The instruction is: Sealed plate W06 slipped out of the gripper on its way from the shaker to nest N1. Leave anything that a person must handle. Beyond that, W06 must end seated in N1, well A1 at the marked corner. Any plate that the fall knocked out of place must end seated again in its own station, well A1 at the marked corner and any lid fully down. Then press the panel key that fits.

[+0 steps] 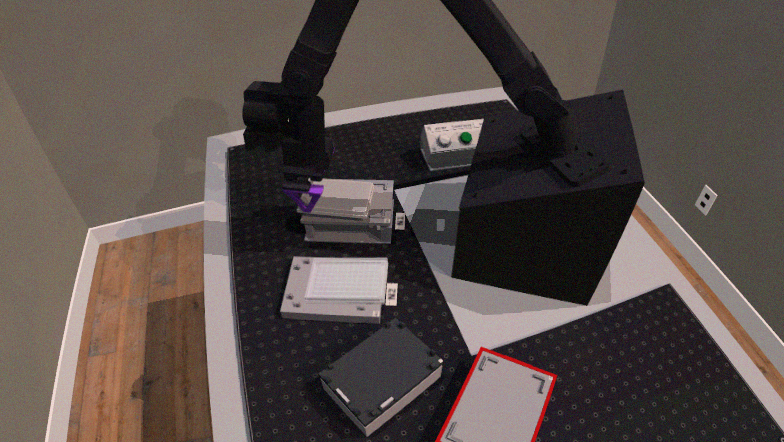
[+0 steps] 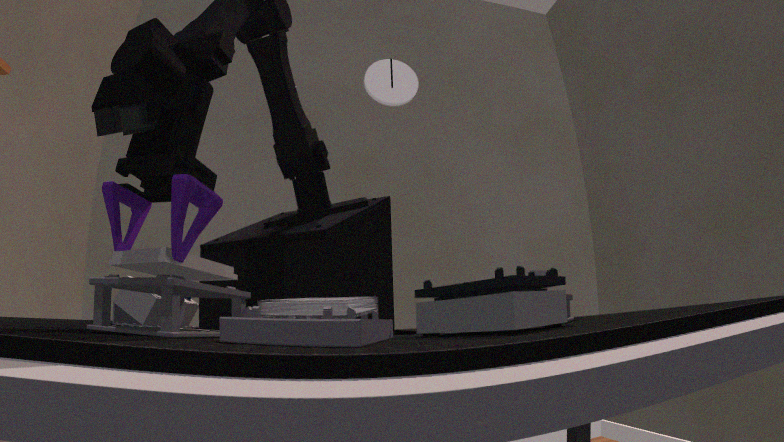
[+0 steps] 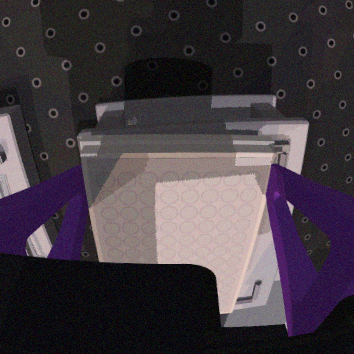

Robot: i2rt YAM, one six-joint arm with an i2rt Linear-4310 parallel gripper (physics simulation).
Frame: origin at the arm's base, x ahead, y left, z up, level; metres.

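Where they show: gripper, between the fingertips: (image 1: 311, 195) (image 2: 147, 259) (image 3: 177, 174); arm's base, origin of its link: (image 1: 563, 150) (image 2: 316, 214).
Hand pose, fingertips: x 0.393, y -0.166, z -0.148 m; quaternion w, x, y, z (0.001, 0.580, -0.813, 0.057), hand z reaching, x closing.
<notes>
Things, the pixels of their top centre, and the offset from my fingertips. "*": a spot on its surface instead.
- Sealed plate W06, centre of its top: (image 3: 176, 260) (image 2: 176, 258) (image 1: 335, 193) dx -0.044, dy +0.017, dz +0.009 m
- nest N1, centre of its top: (image 3: 199, 251) (image 2: 175, 281) (image 1: 348, 197) dx -0.067, dy +0.008, dz -0.015 m
- clear plate, centre of its top: (image 2: 323, 293) (image 1: 346, 275) dx -0.032, dy +0.181, dz -0.026 m
- nest N2, centre of its top: (image 2: 316, 309) (image 1: 332, 281) dx -0.008, dy +0.174, dz -0.043 m
- panel, centre of its top: (image 2: 161, 282) (image 1: 473, 124) dx -0.376, dy -0.139, dz +0.010 m
- white key, centre of its top: (image 1: 444, 136) dx -0.300, dy -0.120, dz +0.001 m
- green key, centre of its top: (image 1: 466, 133) dx -0.350, dy -0.118, dz +0.001 m
- dark-topped block, a spot on its surface: (image 2: 491, 311) * dx +0.014, dy +0.338, dz -0.051 m
- red-edged grey station, centre of its top: (image 1: 500, 406) dx -0.188, dy +0.460, dz -0.028 m
- pale angular piece, a spot on its surface: (image 2: 137, 307) * dx -0.265, dy -0.138, dz -0.043 m
Sealed plate W06 (image 1: 345, 197) (image 2: 142, 263) (image 3: 200, 215) is held between the purple fingers of my gripper (image 2: 149, 254) (image 3: 177, 174), which is shut on it. The plate is tilted, its end away from the fingers lower and close over the deck of nest N1 (image 1: 385, 205) (image 2: 159, 284) (image 3: 295, 145). Whether they touch is unclear. A clear plate (image 1: 348, 278) (image 2: 318, 305) lies on nest N2 (image 1: 329, 312) (image 2: 296, 331), towards the label side; corner locators show bare beside it. The panel (image 1: 451, 159) has a white key (image 1: 444, 140) and a green key (image 1: 466, 137).
A dark-topped block (image 1: 384, 365) (image 2: 491, 311) with small posts stands beyond N2. A red-edged grey station (image 1: 499, 403) with corner brackets lies beside it. The black arm base (image 1: 543, 236) (image 2: 351, 263) stands by the panel. A pale angular piece (image 2: 137, 307) shows under N1's deck.
</notes>
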